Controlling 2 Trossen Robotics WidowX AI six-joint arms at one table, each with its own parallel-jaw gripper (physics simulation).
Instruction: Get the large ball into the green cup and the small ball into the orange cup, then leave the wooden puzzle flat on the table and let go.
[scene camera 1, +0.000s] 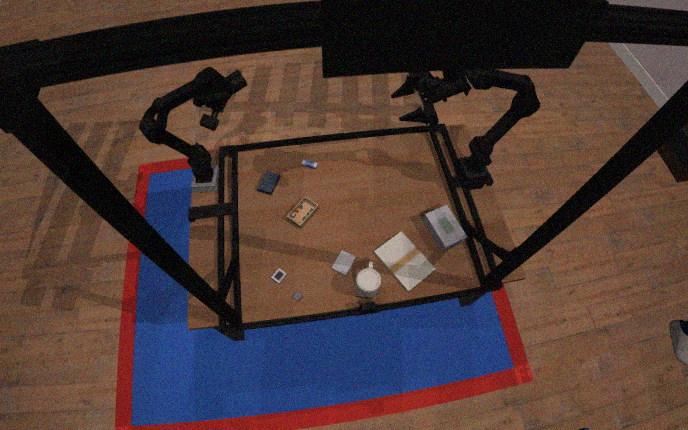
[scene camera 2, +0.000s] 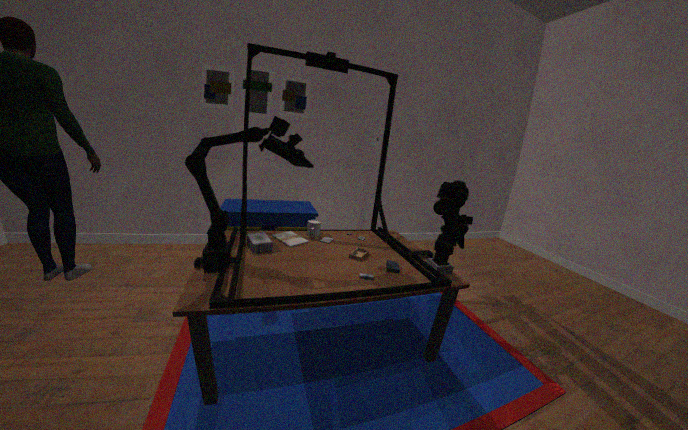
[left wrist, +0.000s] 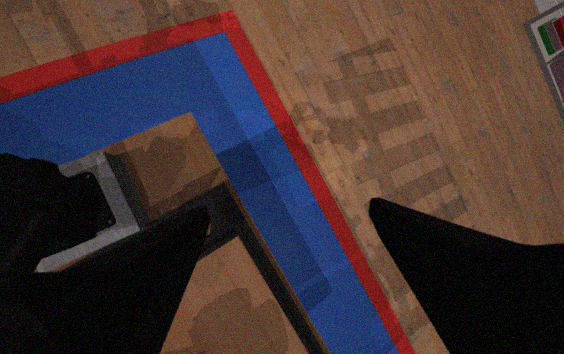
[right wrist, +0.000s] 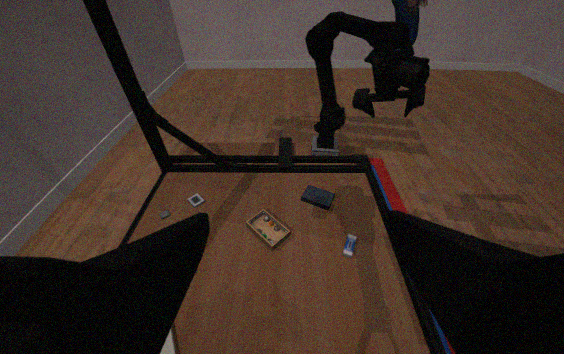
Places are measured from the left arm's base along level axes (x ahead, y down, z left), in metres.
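Pixels of known places: left gripper, between the fingertips: (scene camera 1: 217, 113) (scene camera 2: 458, 247) (left wrist: 289, 209) (right wrist: 389, 116); right gripper, between the fingertips: (scene camera 1: 395, 108) (scene camera 2: 311, 165) (right wrist: 298, 220); left arm's base, origin of its link: (scene camera 1: 204, 175) (scene camera 2: 440, 262) (left wrist: 72, 210) (right wrist: 325, 143); right arm's base, origin of its link: (scene camera 1: 474, 166) (scene camera 2: 217, 246).
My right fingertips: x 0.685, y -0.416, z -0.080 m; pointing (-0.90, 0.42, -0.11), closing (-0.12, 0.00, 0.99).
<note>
Ahead of a thing's pixels: the offset from my right fingertips to its top centre. "spot": to the spot under its first point.
The wooden puzzle {dx -0.295, dy +0.435, dz -0.085 m} (scene camera 1: 302, 211) (scene camera 2: 358, 254) (right wrist: 271, 234) is a small light tray lying flat on the table, left of the middle in scene camera 1. In the right wrist view it holds small grey, orange and green parts; which are balls and which are cups is too small to tell. My right gripper (scene camera 1: 397, 107) (scene camera 2: 312, 166) (right wrist: 298, 220) is open and empty, high beyond the table's far edge in scene camera 1, well away from the puzzle. My left gripper (left wrist: 289, 209) (right wrist: 389, 116) is open and empty, pointing down off the table's edge.
A dark blue box {dx -0.430, dy +0.439, dz +0.054 m} (scene camera 1: 268, 182) (right wrist: 318, 197) and a blue-white block {dx -0.268, dy +0.445, dz +0.137 m} (scene camera 1: 309, 164) (right wrist: 350, 245) lie near the puzzle. A white mug {spot: dx -0.081, dy +0.373, dz -0.390 m} (scene camera 1: 368, 281), an open book {dx +0.065, dy +0.448, dz -0.295 m} (scene camera 1: 395, 253) and a grey box {dx +0.228, dy +0.408, dz -0.184 m} (scene camera 1: 445, 226) stand farther off. A black frame (scene camera 1: 329, 139) surrounds the tabletop.
</note>
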